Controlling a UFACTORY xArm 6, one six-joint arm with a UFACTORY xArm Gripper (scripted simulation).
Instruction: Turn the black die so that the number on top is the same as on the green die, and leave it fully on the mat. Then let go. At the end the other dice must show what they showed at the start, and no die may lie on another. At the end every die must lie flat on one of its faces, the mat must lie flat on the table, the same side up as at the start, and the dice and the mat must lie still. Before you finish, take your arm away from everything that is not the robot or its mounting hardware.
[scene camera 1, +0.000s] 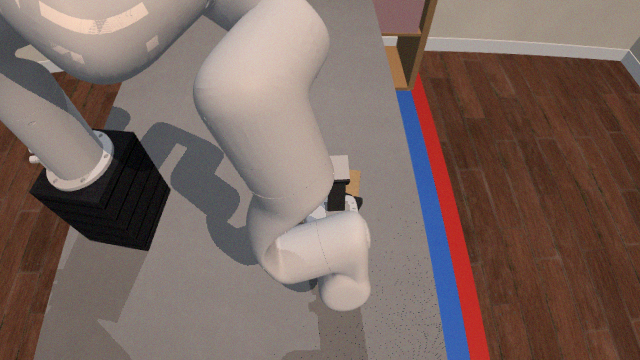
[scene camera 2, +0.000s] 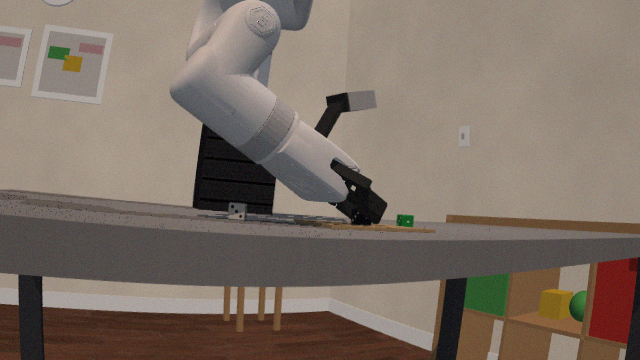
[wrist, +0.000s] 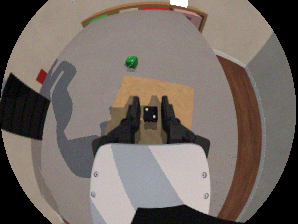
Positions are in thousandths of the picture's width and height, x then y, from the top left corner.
gripper: scene camera 1 507, 512; scene camera 2 580, 593; wrist 505, 462
